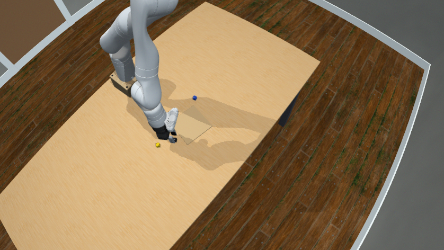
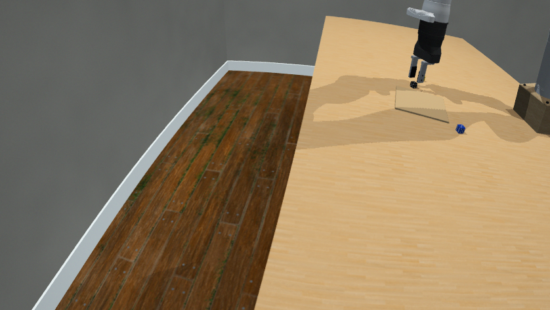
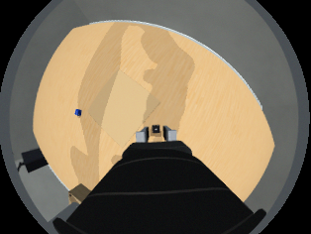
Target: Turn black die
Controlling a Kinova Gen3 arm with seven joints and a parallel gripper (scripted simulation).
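Right now the black die is 30 mm below my hand. The rest, counted from my hand: blue die: 80 mm behind, 210 mm to the left, 30 mm below; tan mat: 100 mm to the left, 40 mm below; yellow die: 40 mm behind, 70 mm to the right, 30 mm below.
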